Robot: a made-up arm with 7 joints. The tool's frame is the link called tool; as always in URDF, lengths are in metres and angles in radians. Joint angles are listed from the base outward.
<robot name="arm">
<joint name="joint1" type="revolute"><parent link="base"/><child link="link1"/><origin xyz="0 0 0" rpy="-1.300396 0.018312 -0.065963"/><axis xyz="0 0 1"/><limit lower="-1.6" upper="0.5"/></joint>
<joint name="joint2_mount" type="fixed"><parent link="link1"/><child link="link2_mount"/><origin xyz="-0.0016 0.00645 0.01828"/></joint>
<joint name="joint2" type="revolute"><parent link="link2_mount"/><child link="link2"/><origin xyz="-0.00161 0.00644 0.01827" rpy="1.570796 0 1.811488"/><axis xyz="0 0 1"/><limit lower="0" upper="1.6"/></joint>
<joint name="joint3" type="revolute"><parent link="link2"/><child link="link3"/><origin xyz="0.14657 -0.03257 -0.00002" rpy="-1.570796 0 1.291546"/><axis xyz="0 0 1"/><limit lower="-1.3" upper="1.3"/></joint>
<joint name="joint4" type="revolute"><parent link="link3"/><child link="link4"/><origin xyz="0 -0.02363 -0.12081" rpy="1.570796 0 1.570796"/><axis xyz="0 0 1"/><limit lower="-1.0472" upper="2.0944"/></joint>
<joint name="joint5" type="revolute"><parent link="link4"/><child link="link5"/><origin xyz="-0.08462 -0.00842 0.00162" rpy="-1.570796 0 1.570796"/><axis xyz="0 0 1"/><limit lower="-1.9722" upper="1.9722"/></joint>
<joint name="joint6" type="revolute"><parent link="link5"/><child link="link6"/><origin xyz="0.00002 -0.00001 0.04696" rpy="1.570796 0 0"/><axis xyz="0 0 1"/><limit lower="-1.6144" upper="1.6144"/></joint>
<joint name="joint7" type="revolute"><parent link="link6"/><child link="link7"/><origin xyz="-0.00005 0.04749 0.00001" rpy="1.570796 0 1.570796"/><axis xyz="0 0 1"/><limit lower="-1.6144" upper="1.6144"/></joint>
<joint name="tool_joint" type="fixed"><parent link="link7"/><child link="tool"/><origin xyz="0 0 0"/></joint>
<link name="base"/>
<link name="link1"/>
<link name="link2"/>
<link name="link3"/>
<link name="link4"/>
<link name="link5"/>
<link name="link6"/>
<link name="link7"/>
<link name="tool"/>
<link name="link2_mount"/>
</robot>
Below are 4 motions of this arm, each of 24 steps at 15 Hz.
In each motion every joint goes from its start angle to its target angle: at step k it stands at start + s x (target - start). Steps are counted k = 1, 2, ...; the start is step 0. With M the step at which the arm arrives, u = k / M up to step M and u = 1 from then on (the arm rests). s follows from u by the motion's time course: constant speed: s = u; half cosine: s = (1 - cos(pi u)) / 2; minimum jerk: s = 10 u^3 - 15 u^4 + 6 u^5.
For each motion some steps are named. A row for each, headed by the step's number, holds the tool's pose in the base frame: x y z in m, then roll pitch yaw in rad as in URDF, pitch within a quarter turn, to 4 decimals.
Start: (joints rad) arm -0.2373 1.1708 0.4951 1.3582 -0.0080 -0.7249 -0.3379
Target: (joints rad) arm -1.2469 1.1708 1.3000 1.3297 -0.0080 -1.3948 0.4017
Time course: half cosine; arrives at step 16
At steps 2, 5, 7, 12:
2: 0.1059 0.4456 -0.1244 0.9233 0.0794 0.5108
5: 0.1421 0.4386 -0.0949 0.7667 -0.3614 0.5432
7: 0.1672 0.4308 -0.0629 0.4987 -0.7613 0.7281
12: 0.1941 0.4100 0.0109 -1.2345 -0.8053 2.3086

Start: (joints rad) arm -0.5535 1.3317 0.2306 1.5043 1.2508 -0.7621 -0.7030
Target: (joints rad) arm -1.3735 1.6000 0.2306 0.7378 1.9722 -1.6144 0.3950
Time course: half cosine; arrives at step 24
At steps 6, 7, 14, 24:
6: 0.1740 0.4342 -0.0637 2.3393 1.0270 0.8289
7: 0.1827 0.4303 -0.0509 2.2960 0.9673 0.7044
14: 0.2118 0.3920 0.0663 2.3468 0.5095 0.0465
24: 0.1773 0.3618 0.1516 2.5419 0.3081 -0.2722

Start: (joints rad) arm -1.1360 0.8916 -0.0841 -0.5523 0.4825 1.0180 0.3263
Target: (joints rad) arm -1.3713 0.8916 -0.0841 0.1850 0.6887 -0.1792 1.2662
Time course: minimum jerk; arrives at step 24
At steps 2, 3, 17, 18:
2: 0.2736 0.1482 0.0647 0.5279 -0.9958 0.7648
3: 0.2745 0.1482 0.0655 0.5183 -1.0087 0.7769
17: 0.3325 0.1543 0.1066 -1.8198 -1.0920 3.0344
18: 0.3353 0.1549 0.1077 -1.8692 -1.0527 3.0609

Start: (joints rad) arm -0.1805 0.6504 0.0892 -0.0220 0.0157 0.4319 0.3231
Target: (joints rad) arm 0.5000 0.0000 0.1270 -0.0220 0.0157 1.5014 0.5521
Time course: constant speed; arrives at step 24
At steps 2, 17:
2: 0.1714 0.2236 -0.2587 0.7977 0.2426 0.6251
17: -0.0222 0.1400 -0.3510 1.7472 0.8081 1.8041

